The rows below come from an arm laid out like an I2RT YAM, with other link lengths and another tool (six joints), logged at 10 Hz.
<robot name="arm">
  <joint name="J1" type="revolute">
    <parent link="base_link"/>
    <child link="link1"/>
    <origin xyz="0 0 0.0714"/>
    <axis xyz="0 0 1"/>
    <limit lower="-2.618" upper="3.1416"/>
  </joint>
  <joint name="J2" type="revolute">
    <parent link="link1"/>
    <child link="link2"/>
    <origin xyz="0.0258 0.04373 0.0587"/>
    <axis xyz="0 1 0"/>
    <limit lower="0" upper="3.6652"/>
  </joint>
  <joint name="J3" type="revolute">
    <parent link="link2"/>
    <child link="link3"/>
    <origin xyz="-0.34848 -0.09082 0"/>
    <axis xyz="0 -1 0"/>
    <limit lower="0" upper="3.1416"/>
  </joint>
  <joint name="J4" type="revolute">
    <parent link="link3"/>
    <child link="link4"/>
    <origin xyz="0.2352 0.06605 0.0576"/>
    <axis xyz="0 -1 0"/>
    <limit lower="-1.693" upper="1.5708"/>
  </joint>
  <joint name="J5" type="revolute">
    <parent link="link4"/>
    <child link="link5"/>
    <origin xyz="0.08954 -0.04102 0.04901"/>
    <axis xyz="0 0 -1"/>
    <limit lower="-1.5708" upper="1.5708"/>
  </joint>
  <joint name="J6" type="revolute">
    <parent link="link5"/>
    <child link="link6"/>
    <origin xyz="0.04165 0 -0.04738"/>
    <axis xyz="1 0 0"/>
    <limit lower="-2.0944" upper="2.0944"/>
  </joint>
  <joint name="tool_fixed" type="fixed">
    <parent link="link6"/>
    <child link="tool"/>
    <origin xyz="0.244 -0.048 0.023" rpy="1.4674 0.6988 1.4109"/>
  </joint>
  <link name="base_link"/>
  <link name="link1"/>
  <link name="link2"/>
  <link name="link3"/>
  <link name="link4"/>
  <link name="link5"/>
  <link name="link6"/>
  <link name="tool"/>
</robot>
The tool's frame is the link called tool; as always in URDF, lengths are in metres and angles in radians.
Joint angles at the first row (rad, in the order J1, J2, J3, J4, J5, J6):
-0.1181 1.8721 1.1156 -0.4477 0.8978 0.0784
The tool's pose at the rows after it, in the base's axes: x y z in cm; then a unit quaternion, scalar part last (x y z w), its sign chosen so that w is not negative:
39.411 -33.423 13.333 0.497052 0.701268 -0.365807 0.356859
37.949 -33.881 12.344 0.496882 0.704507 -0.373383 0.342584
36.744 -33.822 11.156 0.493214 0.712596 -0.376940 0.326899
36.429 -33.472 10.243 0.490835 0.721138 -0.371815 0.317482
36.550 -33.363 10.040 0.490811 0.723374 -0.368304 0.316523
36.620 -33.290 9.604 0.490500 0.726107 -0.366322 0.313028
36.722 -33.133 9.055 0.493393 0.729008 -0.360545 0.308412
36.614 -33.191 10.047 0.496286 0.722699 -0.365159 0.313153
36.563 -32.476 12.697 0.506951 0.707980 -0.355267 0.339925
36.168 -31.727 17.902 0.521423 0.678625 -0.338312 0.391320
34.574 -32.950 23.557 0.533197 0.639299 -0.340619 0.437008
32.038 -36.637 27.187 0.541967 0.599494 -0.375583 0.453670
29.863 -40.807 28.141 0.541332 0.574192 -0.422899 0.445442
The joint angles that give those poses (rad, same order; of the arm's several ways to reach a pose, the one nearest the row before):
-0.1371 1.8721 1.0947 -0.4385 0.9047 0.0693
-0.1535 1.8717 1.0614 -0.4320 0.9020 0.0639
-0.1600 1.8717 1.0290 -0.4320 0.8921 0.0597
-0.1600 1.8721 1.0153 -0.4339 0.8719 0.0559
-0.1600 1.8725 1.0153 -0.4324 0.8635 0.0536
-0.1608 1.8797 1.0161 -0.4316 0.8558 0.0529
-0.1623 1.8870 1.0221 -0.4385 0.8398 0.0589
-0.1578 1.8763 1.0370 -0.4656 0.8558 0.0749
-0.1345 1.8103 1.0378 -0.4938 0.8700 0.1127
-0.1040 1.6863 1.0393 -0.5224 0.9043 0.1478
-0.1223 1.5768 1.0466 -0.5110 0.9592 0.1196
-0.2142 1.5429 1.0405 -0.4122 1.0123 0.0136
-0.3241 1.5768 1.0081 -0.2405 1.0473 -0.1318

